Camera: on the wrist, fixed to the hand. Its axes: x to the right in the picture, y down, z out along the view.
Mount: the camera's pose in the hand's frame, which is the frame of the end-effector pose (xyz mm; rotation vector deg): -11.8 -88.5 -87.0 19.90 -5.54 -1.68
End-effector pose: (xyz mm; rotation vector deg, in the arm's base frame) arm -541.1 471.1 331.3 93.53 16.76 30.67
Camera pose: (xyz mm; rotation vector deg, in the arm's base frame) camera -584.4 552.6 247.5 113.47 20.12 22.70
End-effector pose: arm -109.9 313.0 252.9 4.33 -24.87 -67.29
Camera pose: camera -159.1 274.4 145.1 18.77 -41.35 -64.43
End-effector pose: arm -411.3 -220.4 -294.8 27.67 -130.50 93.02
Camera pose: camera -357.7 -163.7 -197.6 39.24 -117.14 116.37
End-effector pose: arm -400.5 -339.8 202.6 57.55 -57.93 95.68
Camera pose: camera -328.8 -240.5 179.1 76.20 -44.48 104.56
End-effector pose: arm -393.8 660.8 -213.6 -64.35 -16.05 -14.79
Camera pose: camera -427.2 546.1 -178.1 -45.22 -23.54 -9.90
